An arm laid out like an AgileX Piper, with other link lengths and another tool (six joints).
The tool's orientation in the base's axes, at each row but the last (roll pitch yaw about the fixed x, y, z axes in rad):
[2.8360, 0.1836, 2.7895]
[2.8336, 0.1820, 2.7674]
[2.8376, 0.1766, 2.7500]
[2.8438, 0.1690, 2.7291]
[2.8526, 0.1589, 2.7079]
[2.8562, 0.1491, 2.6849]
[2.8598, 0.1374, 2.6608]
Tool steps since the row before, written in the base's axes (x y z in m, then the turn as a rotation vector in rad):
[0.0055, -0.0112, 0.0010, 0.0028, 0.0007, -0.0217]
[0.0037, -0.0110, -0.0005, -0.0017, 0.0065, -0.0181]
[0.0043, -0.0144, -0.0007, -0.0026, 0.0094, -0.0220]
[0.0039, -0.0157, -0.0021, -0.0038, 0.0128, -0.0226]
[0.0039, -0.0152, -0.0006, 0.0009, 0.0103, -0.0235]
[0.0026, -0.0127, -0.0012, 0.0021, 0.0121, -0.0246]
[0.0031, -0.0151, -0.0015, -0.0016, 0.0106, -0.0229]
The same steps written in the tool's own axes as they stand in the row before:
[-0.0091, -0.0084, -0.0020, 0.0016, -0.0050, 0.0213]
[-0.0073, -0.0090, -0.0009, 0.0072, 0.0000, 0.0179]
[-0.0092, -0.0118, -0.0012, 0.0098, 0.0012, 0.0220]
[-0.0094, -0.0133, -0.0002, 0.0123, 0.0036, 0.0229]
[-0.0097, -0.0123, -0.0014, 0.0072, 0.0029, 0.0245]
[-0.0077, -0.0105, -0.0006, 0.0071, 0.0046, 0.0262]
[-0.0094, -0.0123, -0.0006, 0.0094, 0.0022, 0.0234]

